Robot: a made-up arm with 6 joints. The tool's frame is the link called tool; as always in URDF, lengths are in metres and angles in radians. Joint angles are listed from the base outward. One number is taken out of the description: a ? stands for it. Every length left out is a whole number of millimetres.
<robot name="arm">
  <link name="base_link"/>
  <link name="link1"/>
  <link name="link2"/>
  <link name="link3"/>
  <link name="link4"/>
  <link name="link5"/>
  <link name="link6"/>
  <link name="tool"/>
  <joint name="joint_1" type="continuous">
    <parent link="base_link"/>
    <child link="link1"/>
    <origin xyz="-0.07 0 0.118"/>
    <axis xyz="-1 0 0"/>
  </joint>
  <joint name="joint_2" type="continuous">
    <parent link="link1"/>
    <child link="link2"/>
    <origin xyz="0 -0.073 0.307"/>
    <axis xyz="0 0 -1"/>
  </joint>
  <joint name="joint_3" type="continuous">
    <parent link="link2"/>
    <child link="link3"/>
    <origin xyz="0.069 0.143 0"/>
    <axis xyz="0 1 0"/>
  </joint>
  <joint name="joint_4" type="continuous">
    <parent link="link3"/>
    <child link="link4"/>
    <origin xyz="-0.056 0 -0.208"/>
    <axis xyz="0 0 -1"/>
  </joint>
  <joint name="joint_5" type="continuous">
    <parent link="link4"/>
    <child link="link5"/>
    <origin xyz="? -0.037 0"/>
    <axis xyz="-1 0 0"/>
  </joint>
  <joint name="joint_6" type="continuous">
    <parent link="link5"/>
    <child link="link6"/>
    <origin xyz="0 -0.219 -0.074"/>
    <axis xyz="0 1 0"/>
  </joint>
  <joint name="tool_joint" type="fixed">
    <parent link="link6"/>
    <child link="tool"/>
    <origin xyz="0.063 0 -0.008"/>
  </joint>
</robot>
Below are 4 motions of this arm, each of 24 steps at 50 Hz.
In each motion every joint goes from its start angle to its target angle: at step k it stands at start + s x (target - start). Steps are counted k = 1, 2, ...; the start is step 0. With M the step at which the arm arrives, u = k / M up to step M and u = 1 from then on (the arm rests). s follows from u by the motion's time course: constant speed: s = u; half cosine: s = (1 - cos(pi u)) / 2; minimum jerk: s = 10 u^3 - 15 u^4 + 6 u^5.
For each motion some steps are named. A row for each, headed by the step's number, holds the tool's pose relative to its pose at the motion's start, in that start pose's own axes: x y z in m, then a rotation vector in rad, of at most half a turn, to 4 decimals.
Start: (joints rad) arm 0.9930 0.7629 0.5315 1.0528 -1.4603 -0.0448
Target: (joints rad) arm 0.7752 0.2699 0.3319 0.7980 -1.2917 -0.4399
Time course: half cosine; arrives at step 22
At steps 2, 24:
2: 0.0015 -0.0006 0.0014 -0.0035 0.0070 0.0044
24: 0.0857 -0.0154 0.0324 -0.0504 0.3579 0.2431

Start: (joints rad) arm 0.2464 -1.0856 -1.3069 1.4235 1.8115 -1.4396
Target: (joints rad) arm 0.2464 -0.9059 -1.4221 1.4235 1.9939 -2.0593
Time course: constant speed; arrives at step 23
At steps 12, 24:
12: 0.0280 0.0163 0.0173 -0.0875 -0.2741 0.0519
24: 0.0496 0.0334 0.0290 -0.1508 -0.5207 0.1238

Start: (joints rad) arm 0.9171 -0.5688 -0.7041 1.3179 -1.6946 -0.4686
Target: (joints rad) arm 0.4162 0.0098 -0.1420 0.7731 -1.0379 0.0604
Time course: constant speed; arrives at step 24
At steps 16, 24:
16: 0.0907 0.0410 0.1437 -0.6501 0.2295 -0.0035
24: 0.0833 0.0869 0.2196 -0.9491 0.3781 -0.2329

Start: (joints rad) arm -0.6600 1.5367 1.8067 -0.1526 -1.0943 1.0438
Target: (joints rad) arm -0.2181 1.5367 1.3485 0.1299 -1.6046 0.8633
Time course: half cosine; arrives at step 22
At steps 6, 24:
6: 0.0542 -0.0167 0.0487 -0.0661 -0.1422 0.1199
24: 0.2265 0.0533 0.3110 -0.4116 -0.6412 0.8627

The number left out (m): -0.023
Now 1 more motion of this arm.
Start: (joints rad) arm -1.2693 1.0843 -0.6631 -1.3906 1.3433 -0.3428
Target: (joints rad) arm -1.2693 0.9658 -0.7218 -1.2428 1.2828 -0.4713
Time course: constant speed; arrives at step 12
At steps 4, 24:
4: -0.0018 -0.0033 0.0040 -0.0056 -0.0316 -0.0317
24: -0.0065 -0.0093 0.0122 -0.0185 -0.0962 -0.1003

